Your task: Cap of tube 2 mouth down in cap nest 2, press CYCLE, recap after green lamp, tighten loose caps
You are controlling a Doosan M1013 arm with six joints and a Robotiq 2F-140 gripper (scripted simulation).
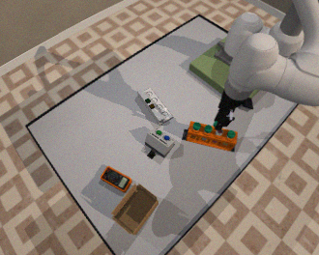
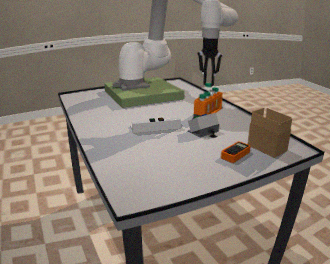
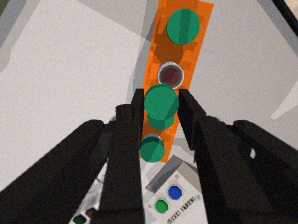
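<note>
My gripper is now 170 mm short of the blue key, 130 mm to the left of it and 120 mm above it. The rest, counted from my hand: orange multimeter: 460 mm ahead, 160 mm to the right, 170 mm below; then grey key housing: 190 mm ahead, 160 mm to the right, 130 mm below; then green key: 180 mm ahead, 180 mm to the right, 120 mm below.
</note>
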